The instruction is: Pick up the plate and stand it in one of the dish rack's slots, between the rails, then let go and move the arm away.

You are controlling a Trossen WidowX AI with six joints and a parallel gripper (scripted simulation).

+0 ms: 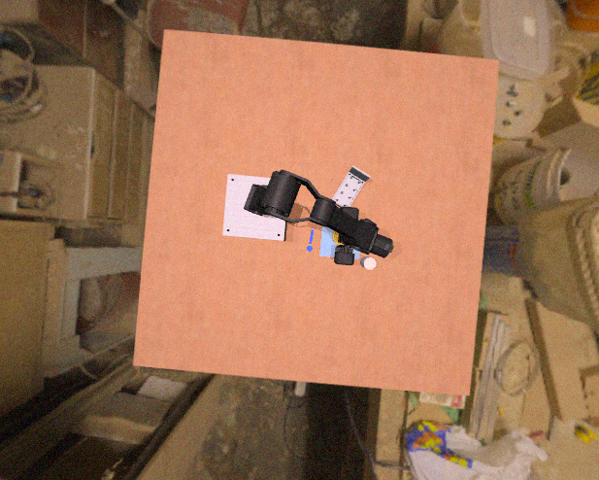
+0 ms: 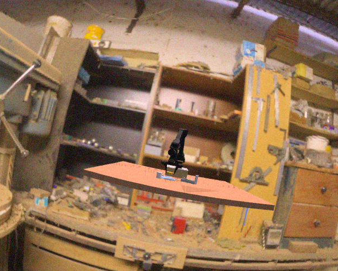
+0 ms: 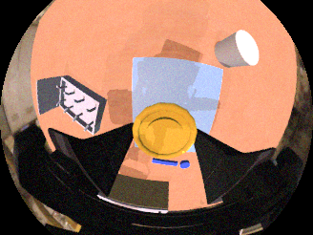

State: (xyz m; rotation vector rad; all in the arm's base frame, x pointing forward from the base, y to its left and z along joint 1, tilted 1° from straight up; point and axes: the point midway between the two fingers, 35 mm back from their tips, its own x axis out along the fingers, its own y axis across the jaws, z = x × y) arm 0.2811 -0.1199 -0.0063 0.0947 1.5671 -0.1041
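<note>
Now: gripper tip 40 mm above the light blue mat, 20 mm to the left of it and 10 mm short of it. Also, from my gripper tip: blue spoon (110 mm behind, 40 mm below, 20 mm to the right); then yellow plate (10 mm above); then white cup (100 mm to the right, 100 mm ahead, 20 mm below).
</note>
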